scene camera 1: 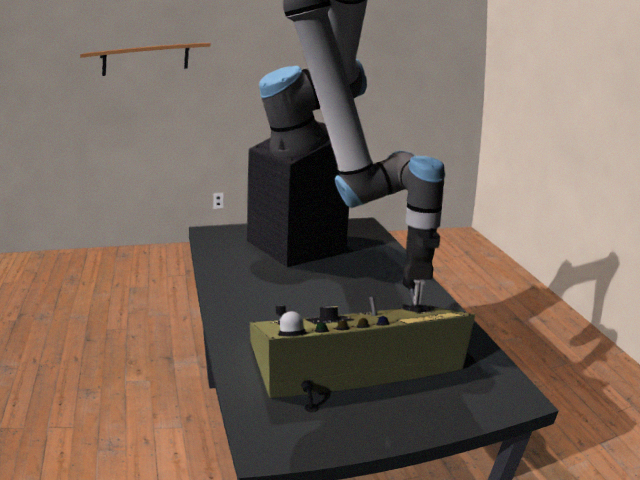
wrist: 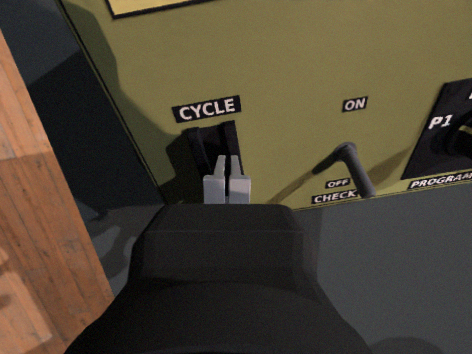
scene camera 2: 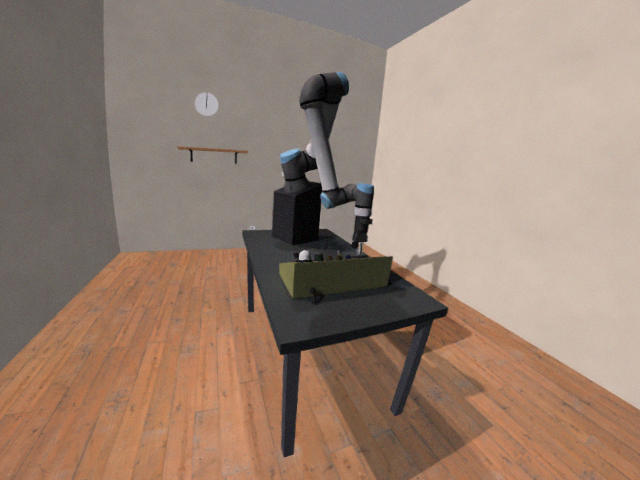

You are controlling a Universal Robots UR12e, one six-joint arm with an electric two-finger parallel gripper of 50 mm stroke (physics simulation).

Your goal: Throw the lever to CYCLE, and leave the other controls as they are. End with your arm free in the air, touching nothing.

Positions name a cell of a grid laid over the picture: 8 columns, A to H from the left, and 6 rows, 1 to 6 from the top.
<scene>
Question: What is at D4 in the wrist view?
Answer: My gripper.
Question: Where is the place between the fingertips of my gripper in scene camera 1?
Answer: F4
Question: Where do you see a check toggle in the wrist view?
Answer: At G4
</scene>
